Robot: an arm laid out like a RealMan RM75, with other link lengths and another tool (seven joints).
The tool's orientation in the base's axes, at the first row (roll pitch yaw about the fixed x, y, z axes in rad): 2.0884, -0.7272, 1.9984
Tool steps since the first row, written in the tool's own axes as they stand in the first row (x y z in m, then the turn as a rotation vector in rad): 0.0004, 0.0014, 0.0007, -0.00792, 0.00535, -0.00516; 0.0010, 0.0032, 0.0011, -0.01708, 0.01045, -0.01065; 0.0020, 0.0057, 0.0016, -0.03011, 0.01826, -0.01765; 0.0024, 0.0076, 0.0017, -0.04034, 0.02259, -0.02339; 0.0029, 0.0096, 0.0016, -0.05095, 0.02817, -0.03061; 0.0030, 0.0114, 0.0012, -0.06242, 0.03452, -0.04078; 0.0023, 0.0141, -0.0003, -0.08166, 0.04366, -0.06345; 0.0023, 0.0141, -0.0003, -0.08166, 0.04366, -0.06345
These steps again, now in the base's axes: 0.0013, 0.0003, 0.0009, 0.00277, -0.01050, 0.00012; 0.0026, 0.0004, 0.0023, 0.00553, -0.02199, -0.00063; 0.0044, 0.0006, 0.0044, 0.01037, -0.03796, -0.00164; 0.0056, 0.0003, 0.0059, 0.01277, -0.05009, -0.00351; 0.0068, 0.0000, 0.0076, 0.01519, -0.06386, -0.00427; 0.0077, -0.0008, 0.0090, 0.01646, -0.08040, -0.00401; 0.0088, -0.0032, 0.0108, 0.01390, -0.11136, -0.00249; 0.0088, -0.0032, 0.0108, 0.01390, -0.11136, -0.00249
